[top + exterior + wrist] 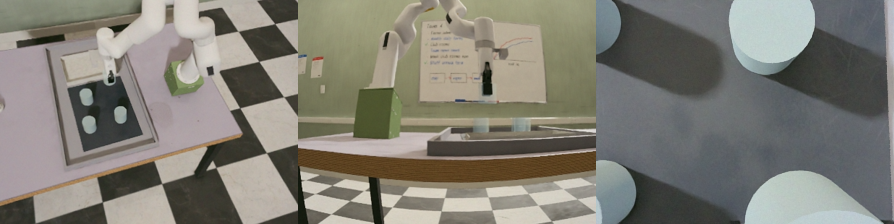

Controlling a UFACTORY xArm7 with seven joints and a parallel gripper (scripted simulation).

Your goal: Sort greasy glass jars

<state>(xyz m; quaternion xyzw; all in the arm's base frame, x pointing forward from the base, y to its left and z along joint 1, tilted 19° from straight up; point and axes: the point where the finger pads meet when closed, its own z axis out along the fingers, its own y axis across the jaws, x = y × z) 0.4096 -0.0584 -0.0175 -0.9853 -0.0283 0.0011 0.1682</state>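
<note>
My hand is 220 mm to the left of the pale tray, 160 mm above it and 90 mm short of it. From my hand the other things lie so: dark drying mat (160 mm below, 100 mm to the left, 60 mm ahead).
</note>
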